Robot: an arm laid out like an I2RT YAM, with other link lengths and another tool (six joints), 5 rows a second.
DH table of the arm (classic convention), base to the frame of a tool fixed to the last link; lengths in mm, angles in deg. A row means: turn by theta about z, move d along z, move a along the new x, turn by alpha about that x. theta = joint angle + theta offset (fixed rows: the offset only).
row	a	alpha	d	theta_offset
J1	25.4	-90	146.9	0
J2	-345.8	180	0	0
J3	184.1	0	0	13.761
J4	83.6	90	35.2	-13.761
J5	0	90	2.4	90
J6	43.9	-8	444.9	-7.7
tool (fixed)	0	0	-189.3	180
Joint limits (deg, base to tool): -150..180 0..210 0..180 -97..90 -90..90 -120..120
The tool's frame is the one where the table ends.
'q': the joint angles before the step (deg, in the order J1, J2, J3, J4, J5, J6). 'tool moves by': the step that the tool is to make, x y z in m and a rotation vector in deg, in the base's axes. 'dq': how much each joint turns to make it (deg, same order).
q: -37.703 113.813 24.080 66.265 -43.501 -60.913
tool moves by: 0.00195 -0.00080 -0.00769 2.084 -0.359 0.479
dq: -0.352 3.162 -1.049 4.564 -1.501 1.933
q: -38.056 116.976 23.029 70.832 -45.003 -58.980
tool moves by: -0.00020 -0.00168 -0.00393 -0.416 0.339 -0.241
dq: -0.089 0.448 -0.177 0.185 0.352 -0.610
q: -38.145 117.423 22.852 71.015 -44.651 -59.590
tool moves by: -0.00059 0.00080 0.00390 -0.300 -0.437 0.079
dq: 0.000 -0.440 -0.088 0.177 -0.086 0.000
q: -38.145 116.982 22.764 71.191 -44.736 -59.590
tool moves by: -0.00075 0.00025 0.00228 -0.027 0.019 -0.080
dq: 0.001 -0.699 0.174 -0.871 0.087 0.002
